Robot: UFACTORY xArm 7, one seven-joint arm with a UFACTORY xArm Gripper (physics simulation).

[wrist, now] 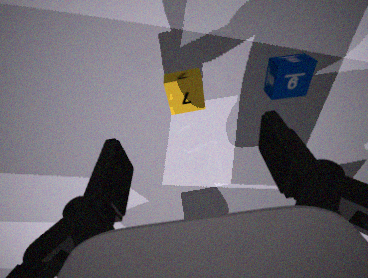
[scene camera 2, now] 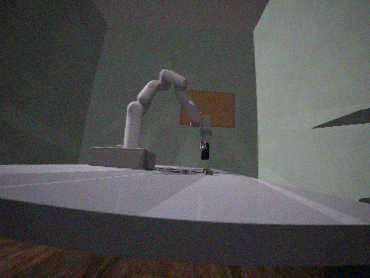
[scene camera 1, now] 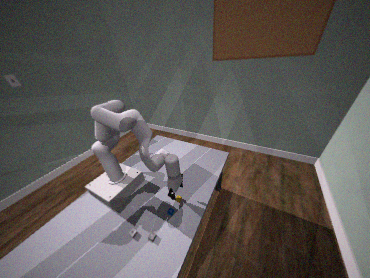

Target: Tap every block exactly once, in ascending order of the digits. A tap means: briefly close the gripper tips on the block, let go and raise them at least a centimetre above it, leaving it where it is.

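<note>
A yellow block (scene camera 1: 178, 198) (scene camera 2: 203, 170) (wrist: 185, 92) marked 7 sits on the table (scene camera 1: 65, 245) (scene camera 2: 100, 200). A blue block (scene camera 1: 171, 212) (scene camera 2: 208, 172) (wrist: 290, 77) is at its right in the wrist view, marked with a white digit and a bar, which looks like an upside-down underlined 9. A pale block (scene camera 1: 134, 233) and a greyish block (scene camera 1: 152, 237) sit nearer in scene view 1, digits unreadable. My gripper (scene camera 1: 176, 188) (scene camera 2: 205, 158) (wrist: 191, 142) is open and empty, raised above the table near the yellow block, touching no block.
The arm's base box (scene camera 1: 112, 186) (scene camera 2: 120, 157) stands on the table at the left. The table's long right edge (scene camera 1: 204, 220) runs near the blocks in scene view 1. Dark arm shadows cross the table around the blocks.
</note>
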